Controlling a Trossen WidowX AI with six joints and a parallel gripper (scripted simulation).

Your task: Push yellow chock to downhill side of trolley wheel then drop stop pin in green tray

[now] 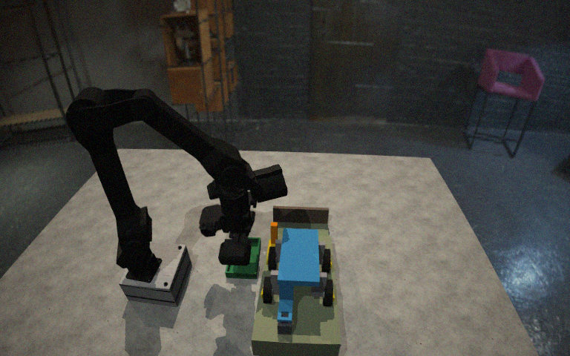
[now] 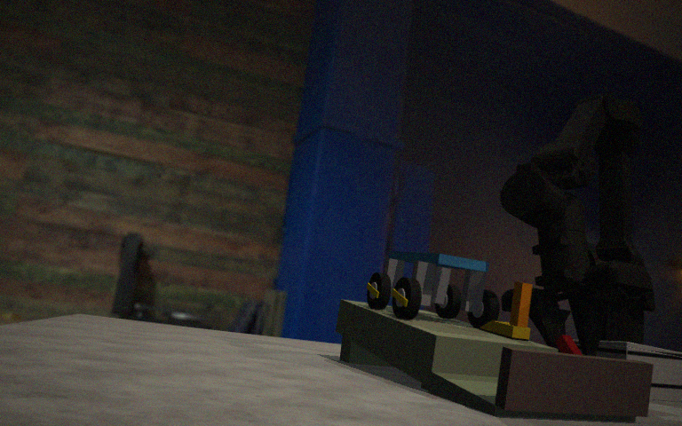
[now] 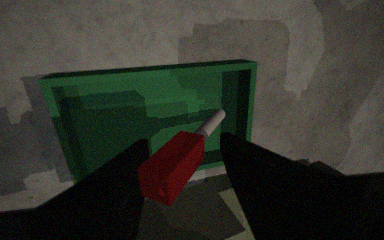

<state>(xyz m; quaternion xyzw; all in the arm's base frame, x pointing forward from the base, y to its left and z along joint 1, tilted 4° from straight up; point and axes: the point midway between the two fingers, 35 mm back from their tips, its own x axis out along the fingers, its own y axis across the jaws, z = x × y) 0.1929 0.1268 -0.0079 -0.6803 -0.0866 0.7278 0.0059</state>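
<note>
The red-headed stop pin lies 1 cm to the left of my gripper tip. Round my gripper tip: ramp 14 cm ahead, 10 cm to the right, 1 cm above; green tray 1 cm to the right, 5 cm below; yellow chock 8 cm ahead, 2 cm to the right, 4 cm above.
</note>
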